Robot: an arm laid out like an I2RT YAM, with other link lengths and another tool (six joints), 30 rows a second.
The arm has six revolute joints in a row. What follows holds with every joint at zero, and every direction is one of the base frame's. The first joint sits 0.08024 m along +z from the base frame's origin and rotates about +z. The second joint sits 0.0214 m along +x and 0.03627 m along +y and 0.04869 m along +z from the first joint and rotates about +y. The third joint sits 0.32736 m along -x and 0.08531 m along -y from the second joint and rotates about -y. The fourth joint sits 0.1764 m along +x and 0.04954 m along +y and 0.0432 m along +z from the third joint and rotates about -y. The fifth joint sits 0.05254 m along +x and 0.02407 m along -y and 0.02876 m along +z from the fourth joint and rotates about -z. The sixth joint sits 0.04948 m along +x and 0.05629 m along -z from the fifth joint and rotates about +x. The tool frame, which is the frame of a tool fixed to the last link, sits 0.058 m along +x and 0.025 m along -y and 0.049 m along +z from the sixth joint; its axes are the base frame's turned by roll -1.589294, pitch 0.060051 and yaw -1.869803 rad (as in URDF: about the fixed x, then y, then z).
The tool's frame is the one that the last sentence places.
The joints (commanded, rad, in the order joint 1, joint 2, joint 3, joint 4, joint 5, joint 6), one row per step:
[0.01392 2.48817 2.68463 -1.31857 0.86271 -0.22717]
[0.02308 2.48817 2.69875 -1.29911 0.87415 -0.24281]
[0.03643 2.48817 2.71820 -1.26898 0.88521 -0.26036]
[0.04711 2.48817 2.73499 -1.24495 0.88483 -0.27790]
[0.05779 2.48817 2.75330 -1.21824 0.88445 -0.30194]
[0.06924 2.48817 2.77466 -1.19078 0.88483 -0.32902]
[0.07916 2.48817 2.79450 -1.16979 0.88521 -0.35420]
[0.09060 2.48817 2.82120 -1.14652 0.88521 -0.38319]
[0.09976 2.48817 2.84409 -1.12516 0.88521 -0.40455]
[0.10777 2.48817 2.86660 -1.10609 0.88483 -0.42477]
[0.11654 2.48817 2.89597 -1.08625 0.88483 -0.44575]
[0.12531 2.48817 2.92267 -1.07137 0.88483 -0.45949]
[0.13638 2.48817 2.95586 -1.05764 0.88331 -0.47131]
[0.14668 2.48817 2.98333 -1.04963 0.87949 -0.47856]
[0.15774 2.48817 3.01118 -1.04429 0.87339 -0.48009]
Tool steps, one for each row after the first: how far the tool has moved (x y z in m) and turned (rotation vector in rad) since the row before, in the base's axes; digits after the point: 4 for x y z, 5 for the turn. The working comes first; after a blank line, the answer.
Tool pose at each row, in the base's axes (x y z in m, rotation vector in rad; the steps are taken from these numbers as rounded here):
[0.5194 -0.1067 0.3147 1.48366 -1.63252 1.36465]
[0.5223 -0.1020 0.3200 1.47851 -1.62583 1.40153]
[0.5263 -0.0950 0.3273 1.47092 -1.62537 1.45472]
[0.5297 -0.0886 0.3328 1.47529 -1.62693 1.49487]
[0.5333 -0.0819 0.3388 1.48161 -1.62369 1.53777]
[0.5368 -0.0747 0.3458 1.48715 -1.61817 1.58442]
[0.5393 -0.0684 0.3521 1.49292 -1.61008 1.62323]
[0.5417 -0.0611 0.3603 1.49727 -1.60220 1.67084]
[0.5434 -0.0553 0.3677 1.49610 -1.60018 1.71349]
[0.5446 -0.0501 0.3748 1.49401 -1.59820 1.75327]
[0.5453 -0.0445 0.3839 1.48721 -1.59911 1.80066]
[0.5452 -0.0393 0.3920 1.47942 -1.60373 1.84224]
[0.5444 -0.0329 0.4017 1.47039 -1.61309 1.89060]
[0.5434 -0.0270 0.4092 1.46712 -1.62193 1.92877]
[0.5420 -0.0208 0.4166 1.46501 -1.63645 1.96655]

[0.0029 0.0047 0.0053 -0.01436 -0.02191 0.01305]
[0.0040 0.0070 0.0073 -0.01402 -0.03650 0.01776]
[0.0034 0.0064 0.0055 -0.00437 -0.02745 0.02033]
[0.0036 0.0067 0.0060 -0.00683 -0.02681 0.02350]
[0.0035 0.0072 0.0070 -0.00879 -0.02849 0.02496]
[0.0025 0.0063 0.0063 -0.00879 -0.02205 0.02201]
[0.0024 0.0073 0.0082 -0.00990 -0.02847 0.02509]
[0.0017 0.0058 0.0074 -0.00683 -0.02850 0.01877]
[0.0012 0.0052 0.0071 -0.00639 -0.02673 0.01700]
[0.0007 0.0056 0.0091 -0.00639 -0.03390 0.01736]
[-0.0001 0.0052 0.0081 -0.00310 -0.03155 0.01409]
[-0.0008 0.0064 0.0097 -0.00028 -0.03815 0.01663]
[-0.0010 0.0059 0.0075 0.00243 -0.02984 0.01600]
[-0.0014 0.0062 0.0074 0.00711 -0.03130 0.01681]

